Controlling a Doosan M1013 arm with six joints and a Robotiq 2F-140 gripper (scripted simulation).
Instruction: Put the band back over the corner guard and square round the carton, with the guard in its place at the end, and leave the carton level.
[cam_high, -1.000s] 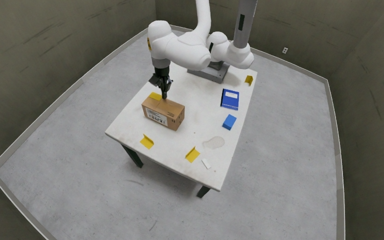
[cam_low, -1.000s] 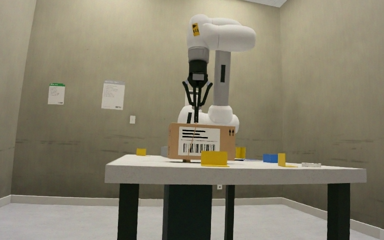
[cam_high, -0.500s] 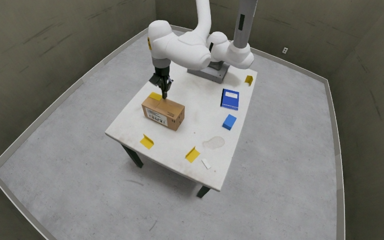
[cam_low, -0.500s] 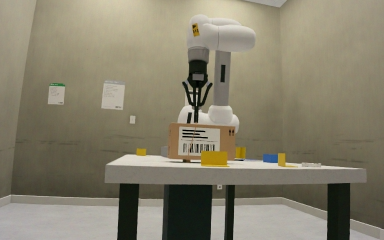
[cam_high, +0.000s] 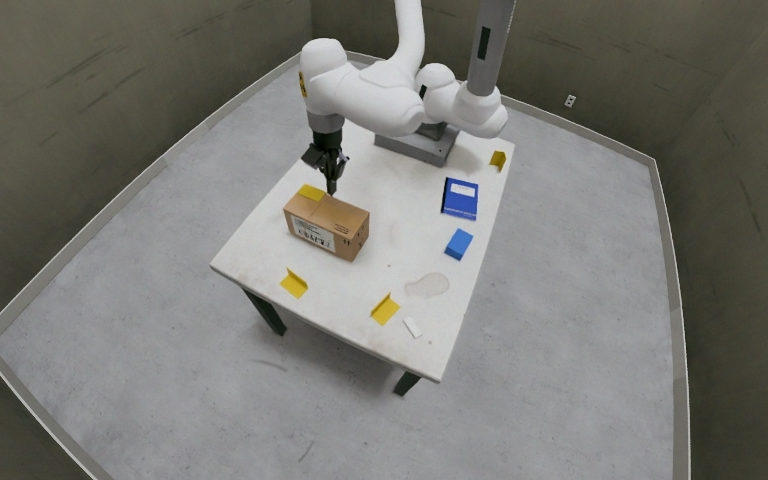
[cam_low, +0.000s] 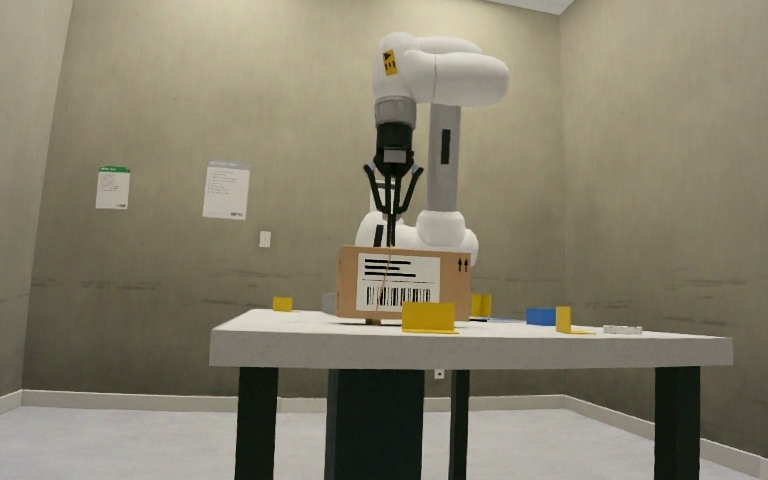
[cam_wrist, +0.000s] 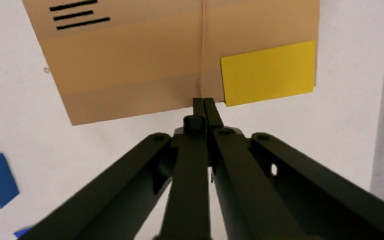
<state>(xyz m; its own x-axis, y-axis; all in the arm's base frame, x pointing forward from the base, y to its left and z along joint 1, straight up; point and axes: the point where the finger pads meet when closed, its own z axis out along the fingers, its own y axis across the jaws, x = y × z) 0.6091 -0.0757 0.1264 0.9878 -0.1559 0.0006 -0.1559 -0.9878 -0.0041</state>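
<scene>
My hand is 1 cm short of the yellow corner guard, 6 cm to the left of it and 6 cm above it. Also, from my hand: blue block 11 cm behind, 40 cm to the left, 17 cm below; small white piece 21 cm ahead, 38 cm to the left, 18 cm below.
</scene>
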